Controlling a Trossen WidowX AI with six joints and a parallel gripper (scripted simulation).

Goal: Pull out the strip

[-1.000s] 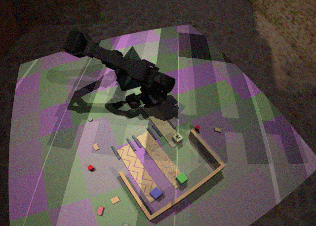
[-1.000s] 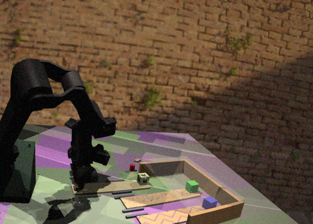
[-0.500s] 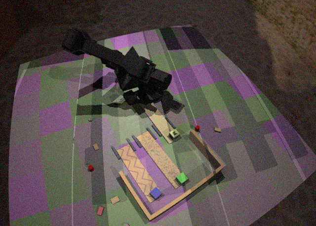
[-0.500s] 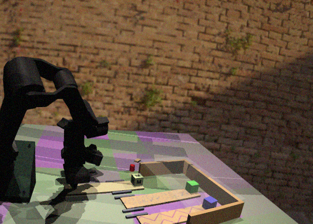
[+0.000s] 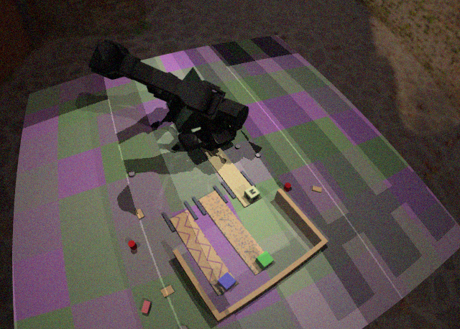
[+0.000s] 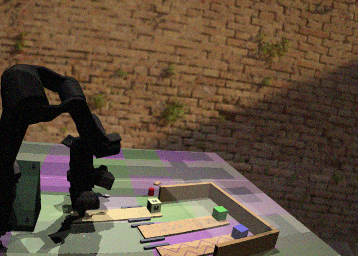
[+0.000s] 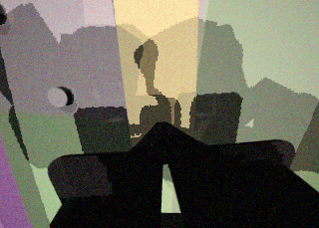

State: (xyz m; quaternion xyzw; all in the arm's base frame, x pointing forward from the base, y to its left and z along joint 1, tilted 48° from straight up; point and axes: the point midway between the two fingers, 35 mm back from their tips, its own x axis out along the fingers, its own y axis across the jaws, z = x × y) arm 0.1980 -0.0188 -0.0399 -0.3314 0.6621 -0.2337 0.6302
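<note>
Right now the strip is 10 cm ahead of my gripper tip and 1 cm to the left of it.
</note>
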